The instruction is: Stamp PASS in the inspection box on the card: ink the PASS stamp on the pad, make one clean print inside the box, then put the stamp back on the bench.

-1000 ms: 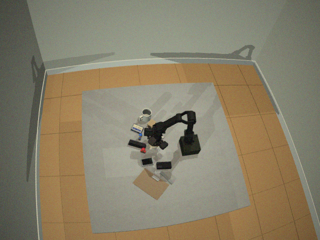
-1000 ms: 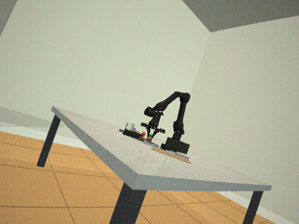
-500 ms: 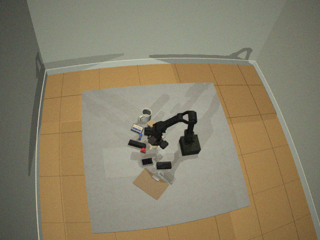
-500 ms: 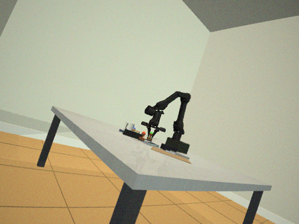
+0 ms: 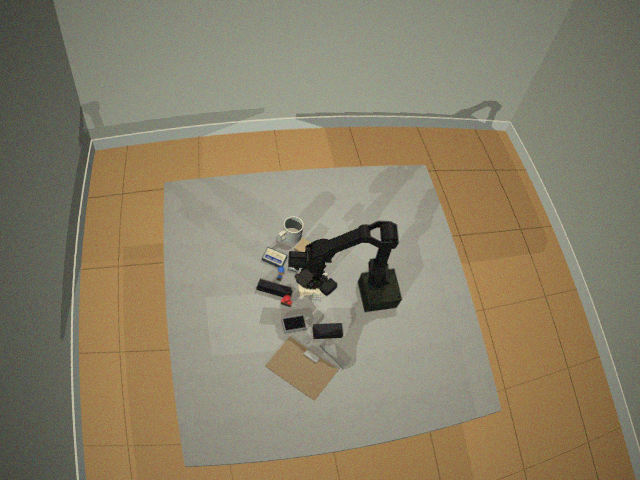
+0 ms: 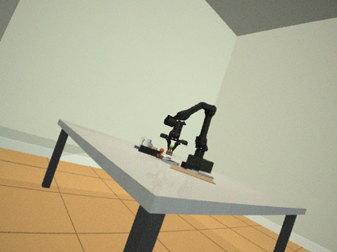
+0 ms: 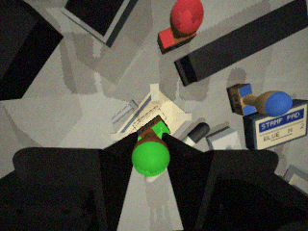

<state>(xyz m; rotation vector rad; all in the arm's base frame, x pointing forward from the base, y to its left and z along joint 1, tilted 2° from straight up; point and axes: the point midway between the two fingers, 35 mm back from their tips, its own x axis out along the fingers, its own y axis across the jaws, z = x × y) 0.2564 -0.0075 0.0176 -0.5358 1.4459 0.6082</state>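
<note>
My gripper tip is 60 mm above the cream card, 10 mm to the left of it and 10 mm past it. The rest, counted from my gripper tip: marker: 70 mm to the right, 50 mm below, 10 mm ahead; green-knobbed stamp: right at my gripper tip; yellow-knobbed stamp: 110 mm to the right, 40 mm below, 10 mm behind.
</note>
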